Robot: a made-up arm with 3 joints.
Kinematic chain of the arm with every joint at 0, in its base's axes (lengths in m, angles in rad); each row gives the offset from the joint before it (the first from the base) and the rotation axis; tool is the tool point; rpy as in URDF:
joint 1: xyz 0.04 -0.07 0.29 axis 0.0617 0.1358 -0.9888
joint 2: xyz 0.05 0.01 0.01 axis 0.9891 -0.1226 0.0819
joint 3: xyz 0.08 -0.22 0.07 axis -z
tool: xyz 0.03 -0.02 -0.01 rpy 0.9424 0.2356 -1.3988
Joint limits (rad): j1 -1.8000..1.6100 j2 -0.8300..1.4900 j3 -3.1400..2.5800
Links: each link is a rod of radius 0.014 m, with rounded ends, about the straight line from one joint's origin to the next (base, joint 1, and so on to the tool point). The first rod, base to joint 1, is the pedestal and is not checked.
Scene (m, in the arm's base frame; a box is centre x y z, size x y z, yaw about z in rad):
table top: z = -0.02
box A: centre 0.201 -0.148 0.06 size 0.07 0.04 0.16 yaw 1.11
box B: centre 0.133 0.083 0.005 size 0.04 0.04 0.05 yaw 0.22
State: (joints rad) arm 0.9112 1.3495 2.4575
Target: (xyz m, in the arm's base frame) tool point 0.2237 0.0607 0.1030
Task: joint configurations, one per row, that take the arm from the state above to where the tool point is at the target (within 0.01 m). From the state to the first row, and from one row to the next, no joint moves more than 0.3 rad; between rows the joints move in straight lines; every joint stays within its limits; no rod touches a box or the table.
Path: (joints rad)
1: 0.6619 1.2312 2.2240
2: 0.4125 1.1130 1.9906
3: 0.1632 0.9947 1.7571
4: -0.0861 0.8764 1.5236
5: -0.3354 0.7581 1.2902
6: -0.5976 0.9969 1.1268
7: -0.8598 1.2356 0.9635
8: -1.1220 1.4744 0.8002

